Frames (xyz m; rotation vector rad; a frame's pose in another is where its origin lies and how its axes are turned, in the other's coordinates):
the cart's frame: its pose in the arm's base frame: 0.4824 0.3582 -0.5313 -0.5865 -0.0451 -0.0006
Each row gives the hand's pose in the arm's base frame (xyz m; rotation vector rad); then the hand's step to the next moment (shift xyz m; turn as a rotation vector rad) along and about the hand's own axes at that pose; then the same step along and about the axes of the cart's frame.
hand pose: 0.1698 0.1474 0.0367 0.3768 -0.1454 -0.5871
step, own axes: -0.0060 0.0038 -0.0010 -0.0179 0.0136 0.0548
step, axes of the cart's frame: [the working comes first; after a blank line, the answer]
step, axes of the arm's base frame: -0.0028 0.0066 0.0004 -0.0209 0.0038 0.0553

-0.0027 0.0053 0.0041 -0.0185 -0.0277 0.0490
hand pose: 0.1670 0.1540 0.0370 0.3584 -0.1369 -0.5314
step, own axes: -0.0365 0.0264 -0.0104 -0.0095 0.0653 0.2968
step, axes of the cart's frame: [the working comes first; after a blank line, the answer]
step, axes of the arm's base frame: -0.0165 0.0432 -0.0012 -0.0424 -0.0312 0.2994

-0.0160 0.0364 0.0236 -0.0300 -0.1922 0.2336
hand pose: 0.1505 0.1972 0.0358 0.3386 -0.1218 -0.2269
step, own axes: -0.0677 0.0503 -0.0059 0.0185 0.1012 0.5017
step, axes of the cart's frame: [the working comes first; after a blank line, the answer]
step, axes of the arm's base frame: -0.0545 0.0643 0.0062 -0.0401 -0.0695 0.5058

-0.0534 0.0494 0.0431 -0.0194 -0.3383 0.3840
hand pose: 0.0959 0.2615 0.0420 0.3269 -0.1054 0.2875
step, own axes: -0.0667 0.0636 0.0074 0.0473 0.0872 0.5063
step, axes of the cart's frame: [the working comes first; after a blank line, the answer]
step, axes of the arm's base frame: -0.0828 0.0378 0.0162 -0.0088 -0.0762 0.5102

-0.0816 0.0214 0.0379 0.0121 -0.3458 0.3827
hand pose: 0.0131 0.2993 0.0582 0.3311 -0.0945 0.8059
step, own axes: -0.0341 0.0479 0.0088 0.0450 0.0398 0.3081
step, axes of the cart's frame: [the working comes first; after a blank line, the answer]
step, axes of the arm's base frame: -0.0578 0.0044 0.0134 0.0154 -0.0437 0.3105

-0.0571 -0.0045 0.0160 0.0281 -0.2079 0.2335
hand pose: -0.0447 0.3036 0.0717 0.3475 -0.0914 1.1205
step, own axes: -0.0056 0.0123 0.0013 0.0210 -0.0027 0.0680
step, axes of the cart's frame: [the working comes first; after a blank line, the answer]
step, axes of the arm's base frame: -0.0133 -0.0005 0.0026 0.0185 -0.0045 0.0686

-0.0132 -0.0021 0.0025 0.0214 -0.0415 0.0538
